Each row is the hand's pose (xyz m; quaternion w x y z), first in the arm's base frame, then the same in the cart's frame.
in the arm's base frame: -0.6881 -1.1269 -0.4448 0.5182 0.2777 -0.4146 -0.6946
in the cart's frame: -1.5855 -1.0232 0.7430 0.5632 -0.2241 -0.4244 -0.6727
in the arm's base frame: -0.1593 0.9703 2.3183 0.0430 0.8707 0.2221 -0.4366
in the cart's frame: 0.9498 1.4026 0.7615 0.1361 0.6294 -0.0632 -0.7624
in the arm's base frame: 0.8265 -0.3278 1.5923 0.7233 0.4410 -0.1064 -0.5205
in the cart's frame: 0.9937 -0.3765 0.6322 0.7088 -0.0269 -0.0596 -0.7023
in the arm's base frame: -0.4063 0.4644 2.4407 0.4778 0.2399 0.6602 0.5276
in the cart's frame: 0.8228 1.1797 1.2773 0.3398 0.3705 0.8581 0.1043
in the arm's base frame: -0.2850 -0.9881 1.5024 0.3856 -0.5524 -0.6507 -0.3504
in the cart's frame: 0.1041 -0.3695 1.5746 0.3500 -0.8275 -0.4387 0.0137
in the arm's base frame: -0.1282 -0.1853 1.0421 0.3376 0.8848 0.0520 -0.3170
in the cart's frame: -0.0477 -0.0005 0.7250 0.4780 0.5707 -0.0746 -0.6635
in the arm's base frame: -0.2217 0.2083 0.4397 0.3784 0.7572 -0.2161 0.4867
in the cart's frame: -0.5104 0.1210 0.1794 0.7074 0.6887 -0.0409 0.1538
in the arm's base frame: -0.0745 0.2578 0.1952 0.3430 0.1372 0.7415 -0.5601
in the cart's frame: -0.5802 -0.0078 -0.0705 0.0193 0.0539 -0.5847 0.8092
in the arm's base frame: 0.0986 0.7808 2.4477 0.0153 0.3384 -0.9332 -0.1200
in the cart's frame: 1.2040 1.1763 0.8193 0.4231 0.0912 -0.9005 0.0413
